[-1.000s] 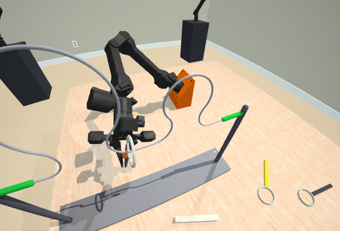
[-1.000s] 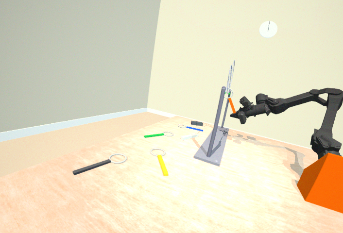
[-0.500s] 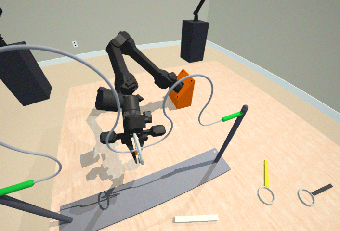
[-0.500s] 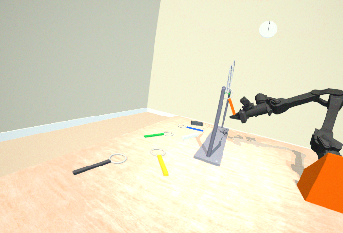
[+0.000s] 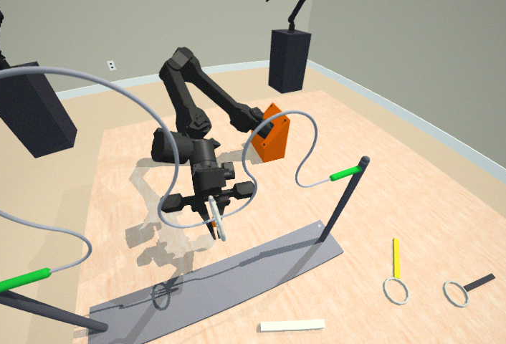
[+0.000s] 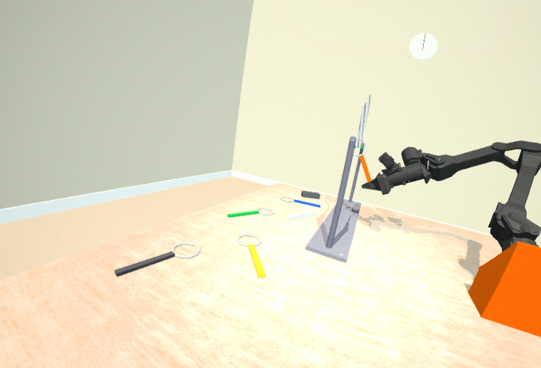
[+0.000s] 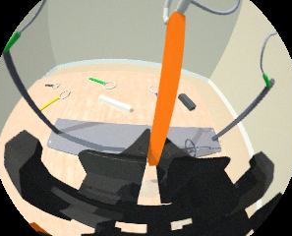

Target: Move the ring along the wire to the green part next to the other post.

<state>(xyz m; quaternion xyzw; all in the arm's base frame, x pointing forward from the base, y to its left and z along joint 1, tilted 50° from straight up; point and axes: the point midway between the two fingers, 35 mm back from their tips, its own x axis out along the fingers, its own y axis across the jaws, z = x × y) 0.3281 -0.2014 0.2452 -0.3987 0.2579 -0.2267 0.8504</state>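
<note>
The orange-handled ring lies 100 mm above my gripper tip and 20 mm ahead of it. Also, from my gripper tip: yellow-handled ring (380 mm to the left, 240 mm ahead, 140 mm below); then white bar (190 mm ahead, 140 mm below, 80 mm to the left); then dark-handled ring (520 mm to the left, 370 mm ahead, 140 mm below).
</note>
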